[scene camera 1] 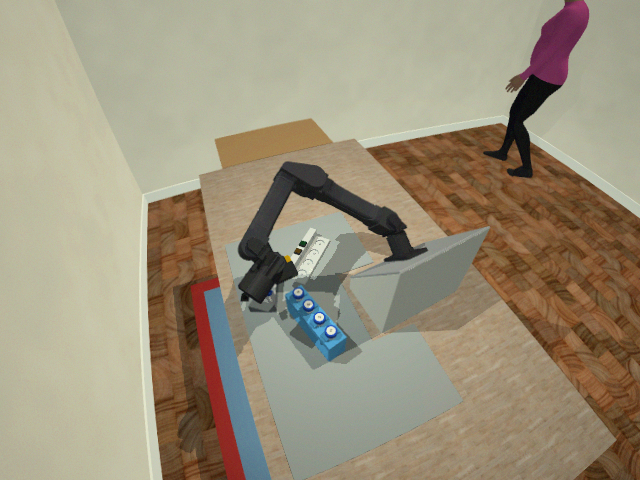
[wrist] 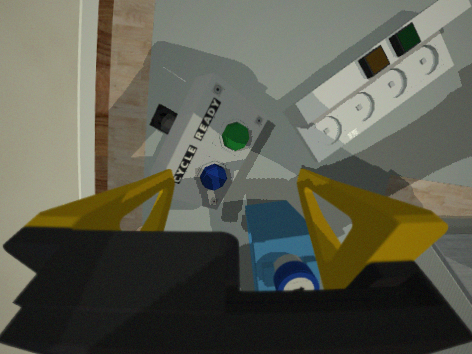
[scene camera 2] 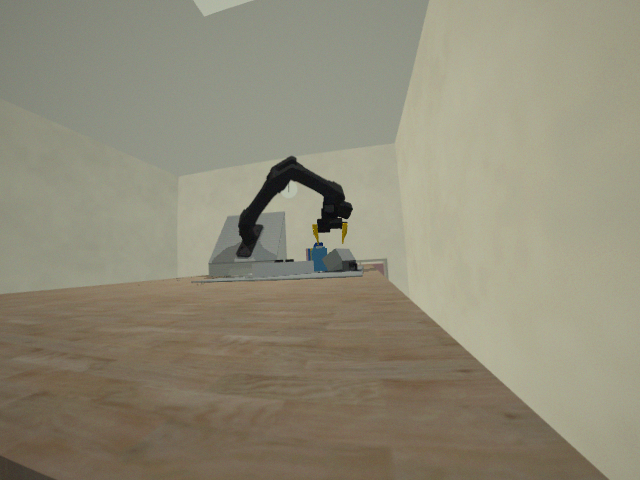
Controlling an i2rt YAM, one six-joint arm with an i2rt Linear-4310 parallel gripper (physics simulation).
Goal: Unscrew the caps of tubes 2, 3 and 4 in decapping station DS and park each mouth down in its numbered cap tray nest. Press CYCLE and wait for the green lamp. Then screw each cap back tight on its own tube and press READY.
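Where they show: gripper, fingertip midpoint: (wrist: 235, 176) (scene camera 2: 330, 243); arm's base at its link origin: (scene camera 1: 404, 256) (scene camera 2: 250, 240).
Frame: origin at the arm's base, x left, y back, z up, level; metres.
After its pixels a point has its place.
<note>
My gripper (scene camera 2: 329, 242) @(x -0.117, y -0.399, z -0.051 m) (wrist: 235, 176) @(x -0.117, y -0.399, z -0.051 m) is open and empty, fingers pointing down above the grey button box (scene camera 2: 339, 258) @(x -0.200, y -0.439, z -0.112 m) (wrist: 192, 117) @(x -0.158, y -0.440, z -0.075 m). The box has a blue CYCLE button (wrist: 213, 176) @(x -0.107, y -0.418, z -0.087 m) and a green READY button (wrist: 235, 136) @(x -0.147, y -0.402, z -0.087 m). Beside it stands the blue tube rack (scene camera 1: 334, 352) @(x 0.152, y -0.303, z -0.112 m) (scene camera 2: 319, 260) @(x -0.065, y -0.342, z -0.114 m) (wrist: 277, 220) @(x -0.065, y -0.345, z -0.099 m), with a row of tubes wearing blue caps with white tops, such as the near-end cap (scene camera 1: 330, 331) @(x 0.120, y -0.303, z -0.037 m). The far-end cap (scene camera 1: 298, 292) @(x -0.032, y -0.339, z -0.037 m) (wrist: 296, 277) @(x -0.046, y -0.343, z -0.037 m) is partly hidden by my gripper body in the wrist view. The white cap tray (scene camera 1: 312, 262) @(x -0.208, y -0.229, z -0.152 m) (wrist: 315, 142) @(x -0.156, y -0.297, z -0.147 m) has empty round nests. Its amber lamp (wrist: 377, 60) @(x -0.243, y -0.269, z -0.105 m) and green lamp (wrist: 407, 38) @(x -0.269, y -0.241, z -0.105 m) look dark.
A large grey slanted block (scene camera 1: 423, 289) @(x 0.126, y -0.016, z 0.000 m) (scene camera 2: 271, 235) @(x 0.023, y -0.099, z 0.018 m) stands by the arm's base. Grey mats (scene camera 1: 361, 408) @(x 0.315, y -0.295, z -0.158 m) lie on the wooden table (scene camera 1: 516, 382) @(x 0.460, y 0.158, z -0.161 m). A small black block (wrist: 163, 119) @(x -0.158, y -0.484, z -0.126 m) sits beside the button box. A red and blue strip (scene camera 1: 230, 382) runs along the table's left edge. A person (scene camera 1: 560, 46) stands far off.
</note>
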